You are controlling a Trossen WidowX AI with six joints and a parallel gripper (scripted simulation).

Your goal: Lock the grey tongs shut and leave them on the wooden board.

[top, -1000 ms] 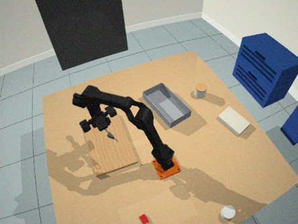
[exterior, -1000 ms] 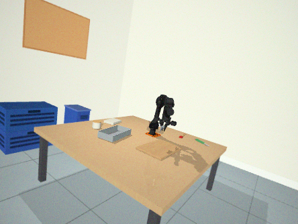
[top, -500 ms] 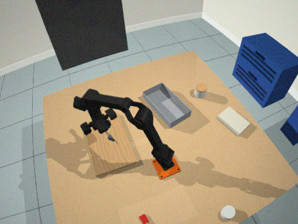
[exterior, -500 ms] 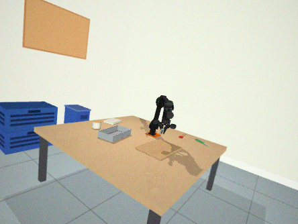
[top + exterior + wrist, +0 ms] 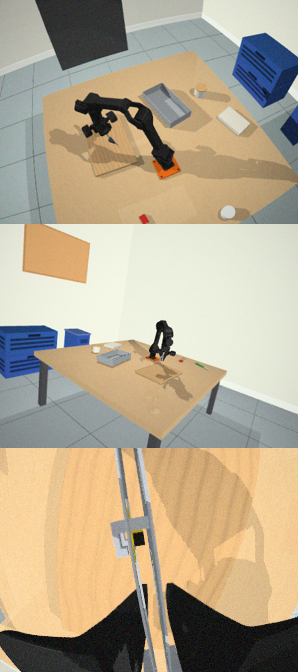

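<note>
Now: the yellow lock piece 40 mm behind my gripper tip, 40 mm above it and 10 mm to the right of it. Also, from my gripper tip: grey roasting tin: 430 mm to the right, 80 mm below, 50 mm ahead; then wooden board: 100 mm below; then green screwdriver: 510 mm behind, 260 mm to the left, 100 mm below.
</note>
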